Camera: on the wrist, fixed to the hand. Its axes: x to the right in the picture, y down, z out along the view.
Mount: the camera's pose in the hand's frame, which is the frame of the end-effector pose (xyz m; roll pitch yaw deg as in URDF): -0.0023 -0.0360 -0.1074 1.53 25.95 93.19
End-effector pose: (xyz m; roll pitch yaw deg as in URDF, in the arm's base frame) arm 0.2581 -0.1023 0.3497 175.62 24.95 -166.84
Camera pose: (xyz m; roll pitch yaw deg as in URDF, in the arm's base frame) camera 0.2273 -0.1548 0.4453 153.15 -28.61 114.17
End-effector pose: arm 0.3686 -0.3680 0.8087 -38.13 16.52 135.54
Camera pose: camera 0.4491 -0.3144 0.7497 38.15 57.91 -99.62
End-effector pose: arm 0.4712 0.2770 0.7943 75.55 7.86 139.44
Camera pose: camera 0.4176 0.1978 0.7335 8.88 -49.45 -135.36
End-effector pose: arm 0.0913 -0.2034 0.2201 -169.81 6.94 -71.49
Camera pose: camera 0.1105 -0.2089 0.3316 173.73 -16.02 -162.49
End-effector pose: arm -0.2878 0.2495 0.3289 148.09 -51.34 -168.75
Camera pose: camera -0.2141 0.1751 0.3722 -112.25 -29.30 48.75
